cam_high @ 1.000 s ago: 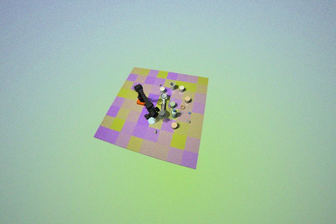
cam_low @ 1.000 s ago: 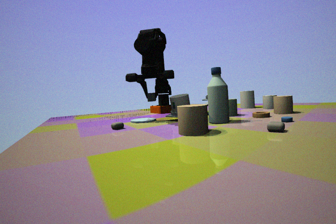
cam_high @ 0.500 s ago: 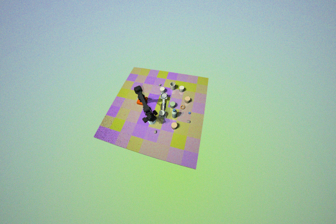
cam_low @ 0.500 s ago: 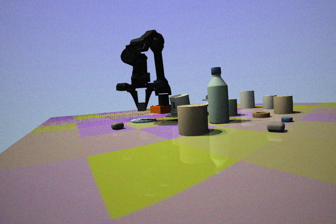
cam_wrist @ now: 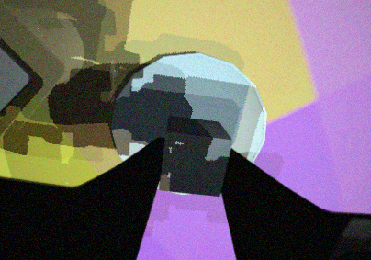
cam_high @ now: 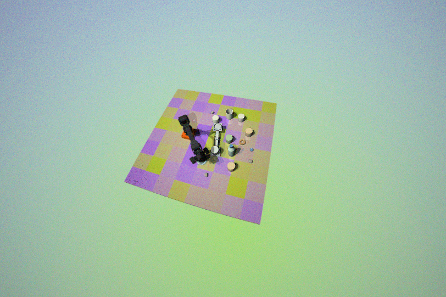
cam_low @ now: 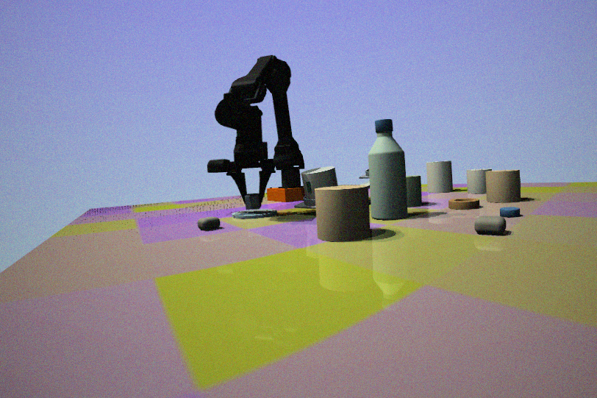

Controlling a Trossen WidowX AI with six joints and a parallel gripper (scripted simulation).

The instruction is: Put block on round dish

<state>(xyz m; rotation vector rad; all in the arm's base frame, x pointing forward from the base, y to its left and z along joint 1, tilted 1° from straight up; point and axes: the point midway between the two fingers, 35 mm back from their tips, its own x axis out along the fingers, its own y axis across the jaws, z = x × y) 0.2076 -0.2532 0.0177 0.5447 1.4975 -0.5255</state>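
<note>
The block is right at my gripper tip. Round my gripper tip: pale blue round dish: 2 cm below; grey bottle: 27 cm ahead, 12 cm to the left, 9 cm above; balance: 23 cm to the left, 10 cm ahead, 1 cm above.
</note>
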